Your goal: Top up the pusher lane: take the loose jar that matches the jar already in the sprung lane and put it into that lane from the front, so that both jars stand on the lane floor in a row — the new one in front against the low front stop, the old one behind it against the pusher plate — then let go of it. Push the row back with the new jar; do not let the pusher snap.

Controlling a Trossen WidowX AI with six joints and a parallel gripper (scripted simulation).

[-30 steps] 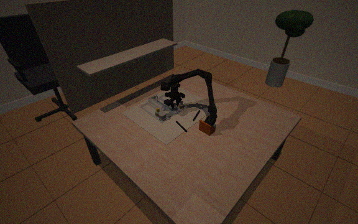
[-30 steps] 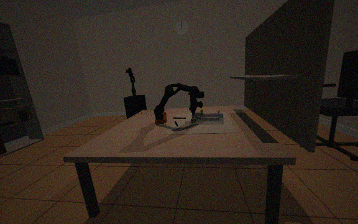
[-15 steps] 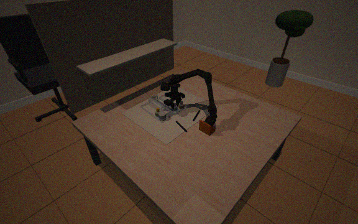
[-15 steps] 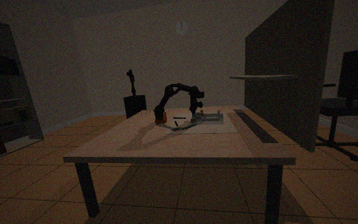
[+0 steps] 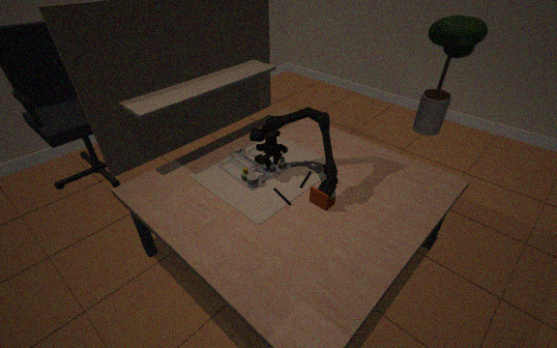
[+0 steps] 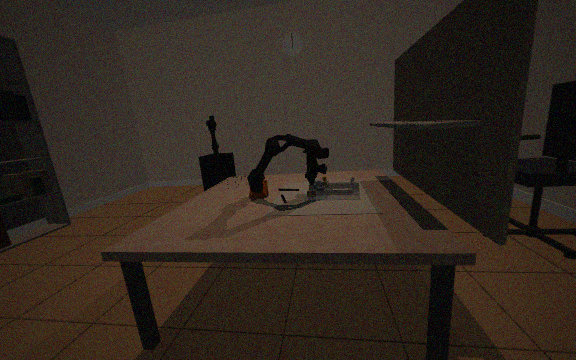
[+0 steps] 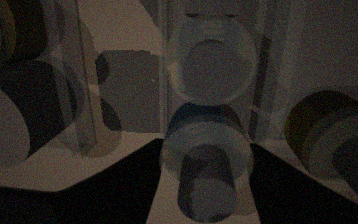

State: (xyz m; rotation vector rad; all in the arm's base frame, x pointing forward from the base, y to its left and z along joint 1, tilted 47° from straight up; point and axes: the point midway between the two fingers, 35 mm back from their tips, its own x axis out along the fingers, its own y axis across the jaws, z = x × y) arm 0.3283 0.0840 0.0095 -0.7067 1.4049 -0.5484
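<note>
Now: gripper tip 14 cm short of the lane fixture, 3 cm to the right of it and 3 cm above it. The rest, counted from my gripper tip: shelf (50 cm ahead, 32 cm above, 5 cm to the left).
</note>
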